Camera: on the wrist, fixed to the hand. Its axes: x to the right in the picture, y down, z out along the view.
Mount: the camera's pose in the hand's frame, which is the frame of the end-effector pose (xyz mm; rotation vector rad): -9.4 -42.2 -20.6 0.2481 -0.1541 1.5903
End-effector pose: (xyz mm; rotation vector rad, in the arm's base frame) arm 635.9 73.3 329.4 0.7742 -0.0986 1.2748
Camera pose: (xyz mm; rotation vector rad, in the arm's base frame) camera 663.0 73.9 289.9 1.0116 -0.8140 2.7459
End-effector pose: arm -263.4 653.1 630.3 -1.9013 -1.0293 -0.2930
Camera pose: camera -297.0 640.7 662.1 -1.9404 0.5311 0.8511
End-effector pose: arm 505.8 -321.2 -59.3 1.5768 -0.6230 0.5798
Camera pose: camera 527.9 -297.1 -94.3 1.0537 -1.9784 1.7221
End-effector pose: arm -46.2 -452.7 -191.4 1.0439 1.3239 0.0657
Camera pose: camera -87.0 -470.3 -209.3 2.0281 0.0836 0.9893
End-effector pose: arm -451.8 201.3 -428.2 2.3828 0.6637 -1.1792
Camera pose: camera -468.1 244.3 -414.8 1.9349 -1.2964 -0.6047
